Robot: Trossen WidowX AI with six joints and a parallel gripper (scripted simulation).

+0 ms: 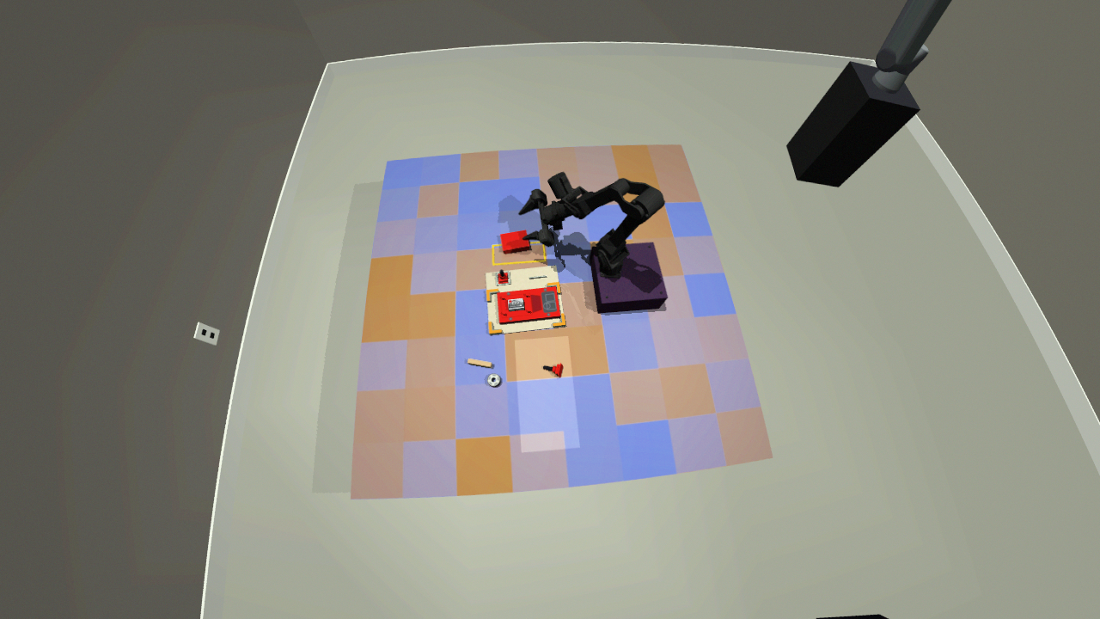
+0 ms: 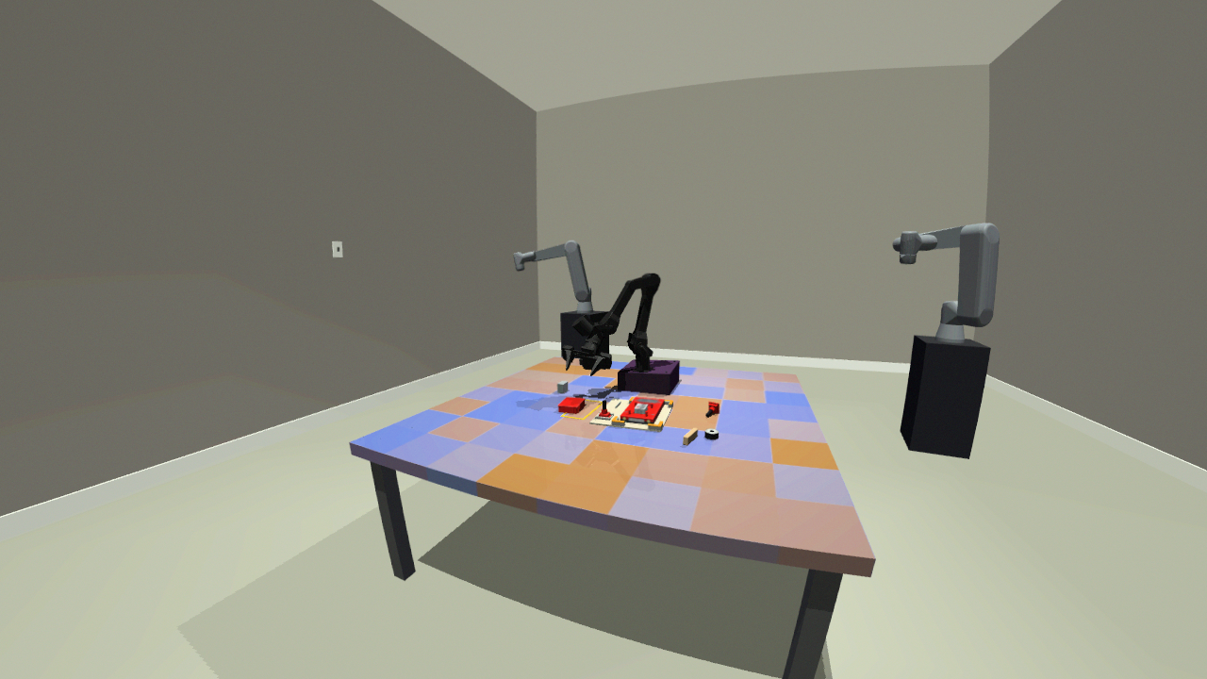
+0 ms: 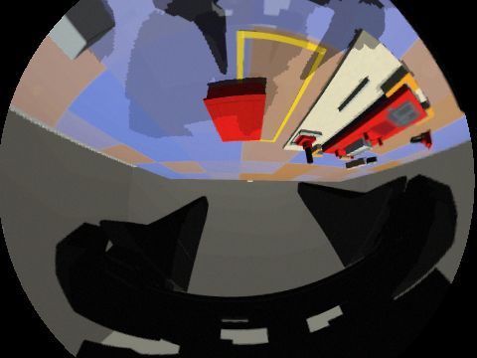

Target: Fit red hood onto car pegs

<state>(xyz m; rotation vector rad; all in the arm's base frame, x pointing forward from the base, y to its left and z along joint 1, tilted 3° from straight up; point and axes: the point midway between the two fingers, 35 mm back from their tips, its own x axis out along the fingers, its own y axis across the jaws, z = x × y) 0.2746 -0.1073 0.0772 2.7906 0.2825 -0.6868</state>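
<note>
The red hood is 11 cm below my gripper tip, 3 cm ahead of it and 1 cm to the right of it. Also, from my gripper tip: wooden block 44 cm to the left, 11 cm below, 8 cm ahead; grey engine block 25 cm to the left, 10 cm below, 1 cm behind; cream jig 22 cm to the left, 11 cm below, 3 cm behind.
</note>
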